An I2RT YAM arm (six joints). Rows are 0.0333 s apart.
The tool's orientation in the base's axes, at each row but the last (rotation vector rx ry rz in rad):
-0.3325, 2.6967, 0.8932
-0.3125, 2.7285, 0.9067
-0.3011, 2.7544, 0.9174
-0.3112, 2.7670, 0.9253
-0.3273, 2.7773, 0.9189
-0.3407, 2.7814, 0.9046
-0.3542, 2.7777, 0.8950
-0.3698, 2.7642, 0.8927
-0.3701, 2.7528, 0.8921
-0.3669, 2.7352, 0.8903
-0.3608, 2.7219, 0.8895
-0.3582, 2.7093, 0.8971
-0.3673, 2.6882, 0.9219
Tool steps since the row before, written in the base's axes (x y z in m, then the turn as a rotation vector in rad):
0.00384, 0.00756, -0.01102, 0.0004, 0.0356, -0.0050
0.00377, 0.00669, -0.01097, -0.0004, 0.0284, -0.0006
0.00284, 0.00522, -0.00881, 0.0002, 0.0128, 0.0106
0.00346, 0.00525, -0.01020, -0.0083, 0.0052, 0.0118
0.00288, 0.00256, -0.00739, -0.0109, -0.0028, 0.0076
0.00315, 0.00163, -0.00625, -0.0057, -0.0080, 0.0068
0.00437, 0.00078, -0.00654, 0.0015, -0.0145, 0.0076
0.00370, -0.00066, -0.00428, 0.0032, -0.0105, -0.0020
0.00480, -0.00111, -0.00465, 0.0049, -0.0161, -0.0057
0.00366, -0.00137, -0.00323, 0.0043, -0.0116, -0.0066
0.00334, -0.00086, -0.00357, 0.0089, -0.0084, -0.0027
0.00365, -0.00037, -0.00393, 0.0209, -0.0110, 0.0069
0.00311, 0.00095, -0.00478, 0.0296, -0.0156, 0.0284
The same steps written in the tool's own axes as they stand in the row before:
-0.00089, -0.00125, 0.01382, -0.0033, 0.0250, 0.0256
-0.00111, -0.00190, 0.01321, -0.0029, 0.0220, 0.0177
-0.00095, -0.00161, 0.01046, -0.0047, 0.0159, -0.0004
-0.00135, -0.00259, 0.01162, 0.0042, 0.0129, -0.0071
-0.00125, -0.00292, 0.00771, 0.0089, 0.0050, -0.0090
-0.00166, -0.00304, 0.00630, 0.0050, -0.0010, -0.0108
-0.00257, -0.00420, 0.00618, -0.0010, -0.0077, -0.0145
-0.00221, -0.00395, 0.00346, -0.0007, -0.0103, -0.0043
-0.00301, -0.00485, 0.00365, -0.0003, -0.0172, -0.0045
-0.00224, -0.00395, 0.00226, -0.0002, -0.0140, -0.0011
-0.00188, -0.00364, 0.00281, -0.0062, -0.0108, -0.0015
-0.00209, -0.00357, 0.00344, -0.0201, -0.0113, -0.0085
-0.00142, -0.00294, 0.00477, -0.0348, -0.0057, -0.0262

